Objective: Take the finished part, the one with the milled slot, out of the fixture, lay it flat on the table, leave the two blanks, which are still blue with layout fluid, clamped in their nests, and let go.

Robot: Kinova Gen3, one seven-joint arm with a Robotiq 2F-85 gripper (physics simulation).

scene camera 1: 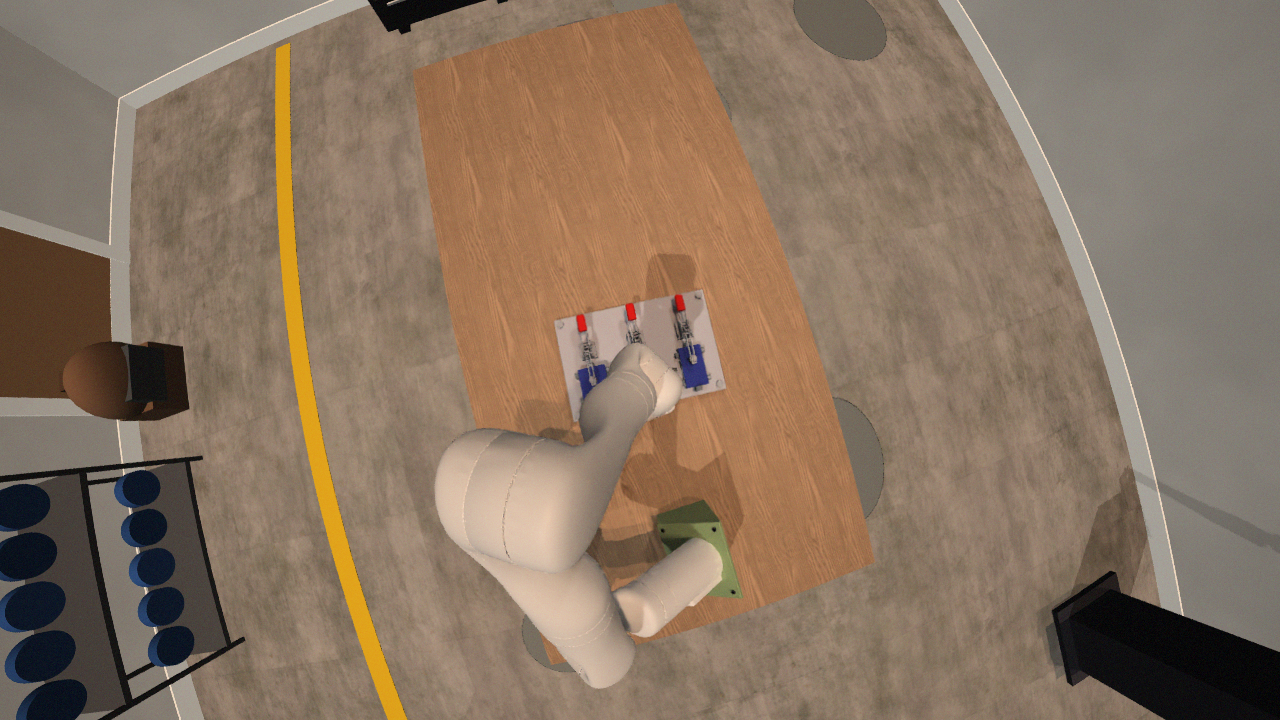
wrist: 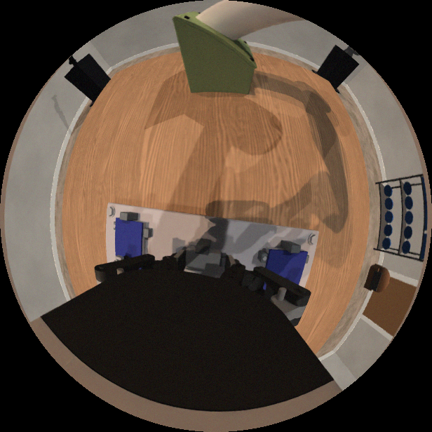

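Pixels of known places: arm's base, link origin: [scene camera 1: 702, 559].
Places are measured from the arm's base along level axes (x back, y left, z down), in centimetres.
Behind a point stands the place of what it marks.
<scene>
The grey finished part [wrist: 206, 258] is at the middle nest of the fixture plate [scene camera 1: 657, 333] @[y -7.8, x -46.5, z 12.6 cm] [wrist: 170, 226]. My gripper [wrist: 205, 260] is shut on it, with one dark finger against each side. The slot cannot be made out, and I cannot tell whether the part is still seated. In scene camera 1 the arm hides the part and fingers. One blue blank [scene camera 1: 692, 368] @[y -12.3, x -36.4, z 11.0 cm] [wrist: 128, 237] sits in an outer nest, under its clamp. The other blue blank [scene camera 1: 583, 383] @[y 11.3, x -41.1, z 10.5 cm] [wrist: 286, 264] sits in the opposite outer nest, partly covered by the arm in scene camera 1 and by a finger in the wrist view.
Red clamp handles [scene camera 1: 581, 323] @[y 7.4, x -53.4, z 8.5 cm] [scene camera 1: 631, 311] @[y -3.6, x -52.2, z 8.0 cm] [scene camera 1: 679, 302] @[y -14.3, x -50.8, z 9.0 cm] stand along the plate's far side, the outer two close to the blanks. The green arm mount [scene camera 1: 726, 564] @[y -3.8, x 1.1, z -3.8 cm] [wrist: 217, 67] stands on the wooden table [scene camera 1: 590, 161] @[y -7.2, x -94.5, z 14.1 cm] [wrist: 110, 150], toward the arm's base.
</scene>
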